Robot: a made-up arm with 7 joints. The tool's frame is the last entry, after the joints.
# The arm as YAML. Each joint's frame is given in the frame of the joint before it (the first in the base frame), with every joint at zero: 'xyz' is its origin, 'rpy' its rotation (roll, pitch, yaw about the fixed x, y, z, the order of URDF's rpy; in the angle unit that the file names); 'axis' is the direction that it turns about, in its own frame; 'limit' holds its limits. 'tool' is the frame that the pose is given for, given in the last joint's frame.
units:
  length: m
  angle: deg
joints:
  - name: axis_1
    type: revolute
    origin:
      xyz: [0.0, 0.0, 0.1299]
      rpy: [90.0, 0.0, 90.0]
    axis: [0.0, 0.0, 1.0]
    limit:
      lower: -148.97
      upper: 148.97
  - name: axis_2
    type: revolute
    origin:
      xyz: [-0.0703, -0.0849, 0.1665]
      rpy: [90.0, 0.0, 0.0]
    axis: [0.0, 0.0, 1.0]
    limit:
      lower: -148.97
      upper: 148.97
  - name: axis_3
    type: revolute
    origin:
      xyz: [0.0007, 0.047, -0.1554]
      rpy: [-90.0, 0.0, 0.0]
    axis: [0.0, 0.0, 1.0]
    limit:
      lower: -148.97
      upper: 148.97
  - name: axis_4
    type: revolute
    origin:
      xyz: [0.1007, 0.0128, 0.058]
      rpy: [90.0, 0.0, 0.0]
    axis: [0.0, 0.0, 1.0]
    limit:
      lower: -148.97
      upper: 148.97
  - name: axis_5
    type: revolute
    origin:
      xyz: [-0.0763, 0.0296, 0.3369]
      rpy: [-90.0, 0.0, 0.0]
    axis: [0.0, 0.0, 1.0]
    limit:
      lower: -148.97
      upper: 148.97
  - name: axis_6
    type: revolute
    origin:
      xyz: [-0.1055, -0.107, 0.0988]
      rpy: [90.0, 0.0, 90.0]
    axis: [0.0, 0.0, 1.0]
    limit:
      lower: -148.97
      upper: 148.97
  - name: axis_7
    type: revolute
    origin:
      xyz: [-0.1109, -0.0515, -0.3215]
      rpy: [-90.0, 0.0, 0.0]
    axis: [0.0, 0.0, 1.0]
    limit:
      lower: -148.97
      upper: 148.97
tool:
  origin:
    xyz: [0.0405, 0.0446, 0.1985]
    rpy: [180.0, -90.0, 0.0]
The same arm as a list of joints. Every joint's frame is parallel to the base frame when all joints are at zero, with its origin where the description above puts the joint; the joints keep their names.
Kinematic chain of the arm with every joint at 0, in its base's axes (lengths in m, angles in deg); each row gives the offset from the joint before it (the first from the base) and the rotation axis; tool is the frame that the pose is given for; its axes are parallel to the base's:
axis_1: xyz 0 0 0.1299 axis +x
axis_2: xyz 0.1665 -0.0703 -0.0849 axis -z
axis_3: xyz 0.047 0.0007 0.1554 axis +x
axis_4: xyz 0.058 0.1007 0.0128 axis -z
axis_5: xyz 0.0296 -0.0763 -0.3369 axis +x
axis_6: xyz 0.0988 -0.1055 -0.107 axis +y
axis_7: xyz -0.0515 -0.3215 -0.1109 axis +x
tool: xyz 0.1985 -0.0446 0.0405
Joint limits (deg, base to tool): -148.97..148.97 -148.97..148.97 -148.97..148.97 -148.97..148.97 -148.97..148.97 -148.97..148.97 -148.97..148.97

